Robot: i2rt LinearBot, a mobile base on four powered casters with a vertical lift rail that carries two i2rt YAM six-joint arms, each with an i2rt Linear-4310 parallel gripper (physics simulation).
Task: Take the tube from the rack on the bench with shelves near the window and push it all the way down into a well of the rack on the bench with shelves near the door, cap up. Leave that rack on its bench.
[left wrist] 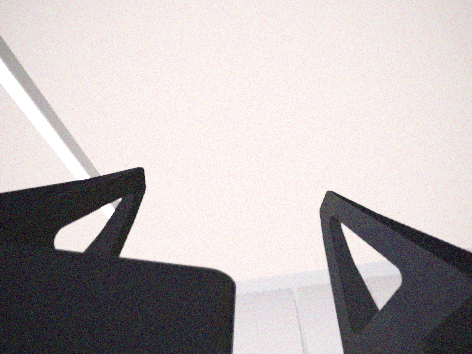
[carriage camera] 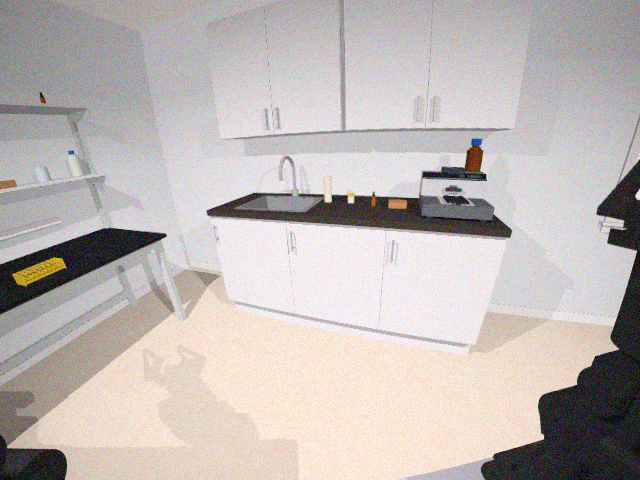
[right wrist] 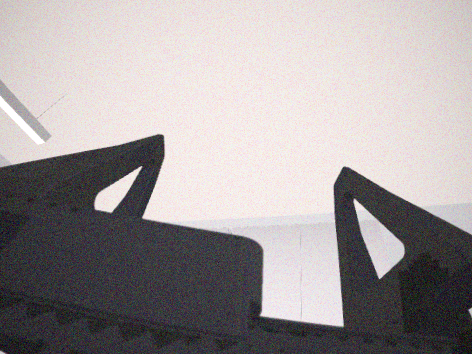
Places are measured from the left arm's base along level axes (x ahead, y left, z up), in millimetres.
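Pixels of known places: left gripper, fingertip midpoint: (left wrist: 234, 189); right gripper, fingertip midpoint: (right wrist: 252, 160); right arm's base, origin of the base link: (carriage camera: 556, 476).
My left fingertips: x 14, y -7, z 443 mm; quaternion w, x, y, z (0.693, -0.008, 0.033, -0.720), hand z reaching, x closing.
Observation:
Behind a point stands the place of what it marks.
A yellow rack (carriage camera: 40, 271) @(y 1090, x 991, z -99 mm) lies on the black top of a bench with shelves (carriage camera: 118, 242) @(y 946, x 1433, z -126 mm) at the left of the carriage view. No tube can be made out in it, and neither a window nor a door shows there, so I cannot tell which of the two benches this is. The other rack does not show. My left gripper (left wrist: 234, 189) @(y -7, x 14, z 443 mm) is open and empty, with ceiling and white cabinet fronts behind it. My right gripper (right wrist: 252, 160) @(y -640, x 34, z 436 mm) is open and empty, also facing up at the ceiling. Both are far from the rack.
A white sink counter (carriage camera: 336, 279) @(y -527, x 1189, z -390 mm) stands ahead under wall cabinets (carriage camera: 382, 62) @(y -825, x 1347, z 835 mm). It bears a sink (carriage camera: 279, 203) @(y -168, x 1828, z -33 mm), a grey instrument (carriage camera: 457, 208) @(y -1141, x 999, z 85 mm) with a brown bottle (carriage camera: 474, 157) @(y -1322, x 1161, z 332 mm) on it, and small containers. Bench legs (carriage camera: 170, 281) @(y 705, x 1505, z -500 mm) stand at the left.

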